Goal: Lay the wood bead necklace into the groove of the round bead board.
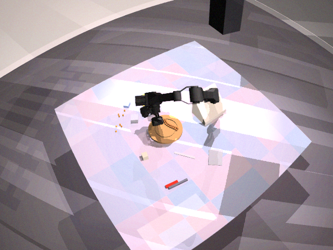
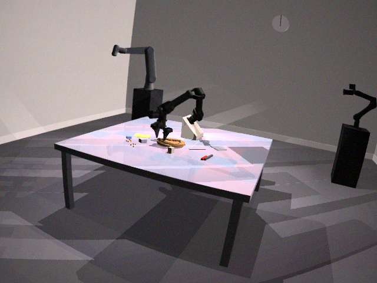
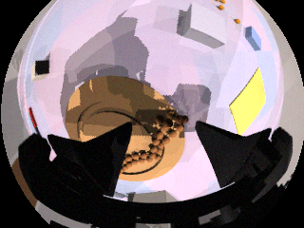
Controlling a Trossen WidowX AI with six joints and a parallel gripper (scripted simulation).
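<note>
Now: gripper tip 8 cm to the right of the round bead board, 2 cm past it and 1 cm above it. Round my gripper tip: white block 10 cm ahead, 8 cm to the right; then blue block 21 cm to the right, 11 cm ahead, 1 cm below; then yellow sheet 18 cm to the right, 2 cm behind, 1 cm below.
</note>
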